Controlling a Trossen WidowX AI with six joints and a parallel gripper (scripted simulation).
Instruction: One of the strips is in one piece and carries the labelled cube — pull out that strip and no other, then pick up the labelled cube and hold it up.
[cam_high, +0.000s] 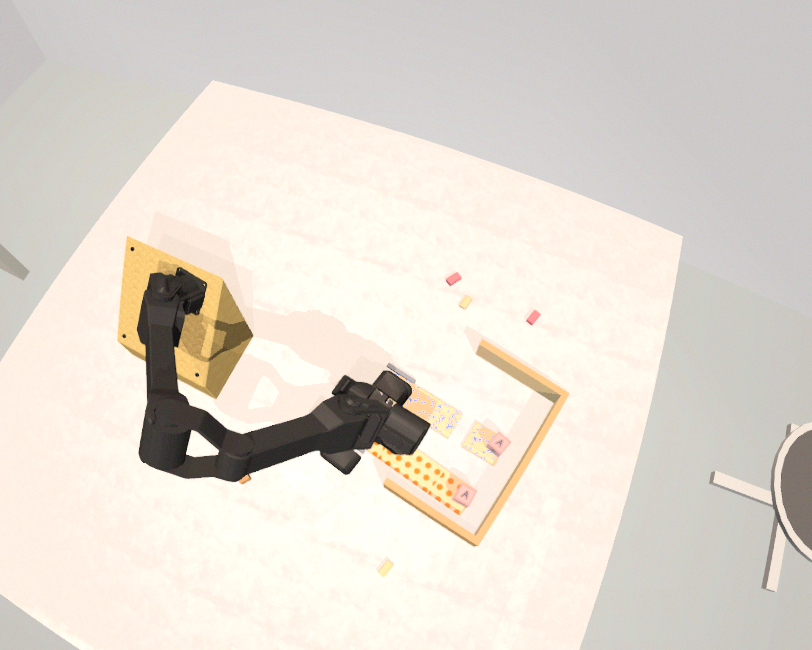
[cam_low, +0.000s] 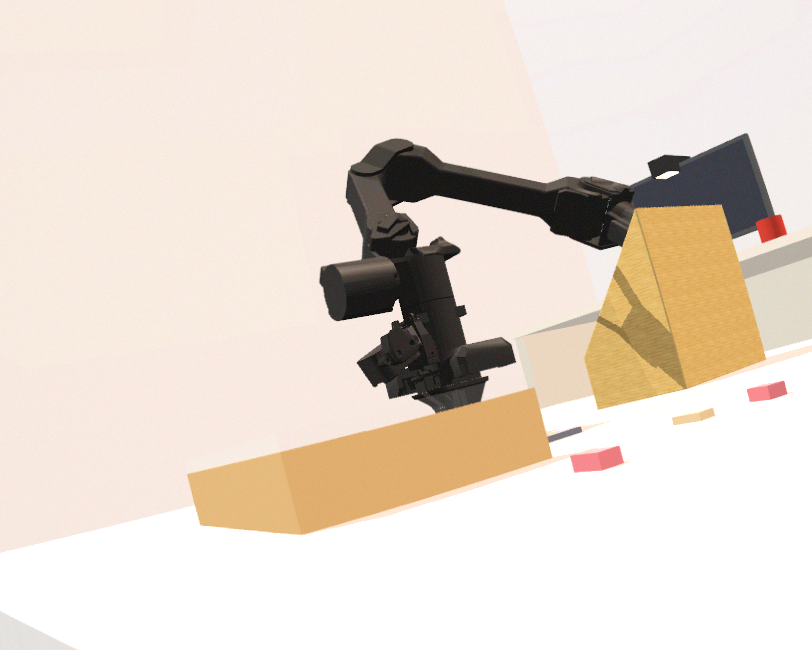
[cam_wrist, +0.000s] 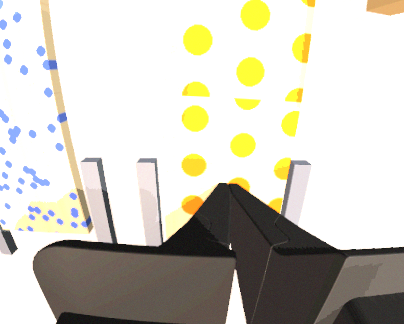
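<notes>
The orange-dotted strip lies 10 cm ahead of my gripper tip and 1 cm to the right of it. Round my gripper tip: blue-speckled strip: 6 cm ahead, 9 cm to the left.
</notes>
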